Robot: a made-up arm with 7 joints.
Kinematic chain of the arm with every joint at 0, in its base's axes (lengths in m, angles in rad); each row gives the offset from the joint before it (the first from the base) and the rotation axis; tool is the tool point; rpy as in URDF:
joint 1: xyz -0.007 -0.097 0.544 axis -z
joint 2: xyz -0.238 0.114 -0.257 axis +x
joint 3: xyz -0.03 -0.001 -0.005 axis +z
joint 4: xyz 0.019 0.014 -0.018 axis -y
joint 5: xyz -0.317 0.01 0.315 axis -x
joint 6: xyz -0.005 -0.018 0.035 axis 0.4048 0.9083 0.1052
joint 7: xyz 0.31 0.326 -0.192 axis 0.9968 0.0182 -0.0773
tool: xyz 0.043 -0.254 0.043 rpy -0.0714 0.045 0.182
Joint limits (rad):
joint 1: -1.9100..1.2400
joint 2: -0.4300..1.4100
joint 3: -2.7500..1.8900
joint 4: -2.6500..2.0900
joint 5: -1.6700..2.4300
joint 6: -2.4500..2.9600
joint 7: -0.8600..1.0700
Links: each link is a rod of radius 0.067 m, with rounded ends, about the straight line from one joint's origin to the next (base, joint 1, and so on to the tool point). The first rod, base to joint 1, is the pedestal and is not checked.
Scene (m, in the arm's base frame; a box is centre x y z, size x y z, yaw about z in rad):
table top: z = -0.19
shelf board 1: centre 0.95 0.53 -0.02 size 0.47 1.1 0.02 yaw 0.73
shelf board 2: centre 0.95 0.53 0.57 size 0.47 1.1 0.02 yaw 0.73
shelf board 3: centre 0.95 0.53 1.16 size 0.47 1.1 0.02 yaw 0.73
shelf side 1: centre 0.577 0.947 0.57 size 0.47 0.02 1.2 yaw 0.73
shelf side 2: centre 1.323 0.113 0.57 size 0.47 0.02 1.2 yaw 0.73
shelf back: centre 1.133 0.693 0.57 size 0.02 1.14 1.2 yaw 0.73
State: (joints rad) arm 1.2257 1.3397 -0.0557 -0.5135 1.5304 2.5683 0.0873
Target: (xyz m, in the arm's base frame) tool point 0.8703 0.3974 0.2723
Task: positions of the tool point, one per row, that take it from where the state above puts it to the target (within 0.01 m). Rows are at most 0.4 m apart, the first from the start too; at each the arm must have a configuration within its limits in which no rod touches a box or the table.
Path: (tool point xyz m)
1: -0.4072 0.4076 0.6323
2: -0.2979 0.2833 0.8137
3: -0.0500 0.2078 0.9242
4: 0.2703 0.1949 0.8824
5: 0.5511 0.2197 0.6518
6: 0.6774 0.2247 0.2723
7: 0.7788 0.3212 0.2581
8: 0.8703 0.3974 0.2723

